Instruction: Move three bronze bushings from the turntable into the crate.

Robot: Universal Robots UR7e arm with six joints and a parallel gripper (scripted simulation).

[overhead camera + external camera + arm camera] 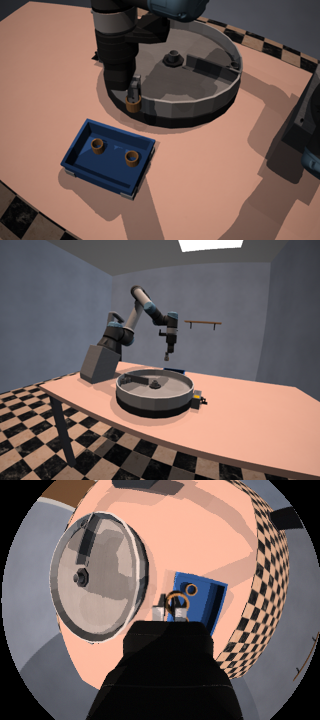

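Now: hand 20 mm short of the blue crate, 90 mm to the right of it and 150 mm above it. The rest, counted from my hand: grey turntable (70 mm ahead, 260 mm to the right, 120 mm below).
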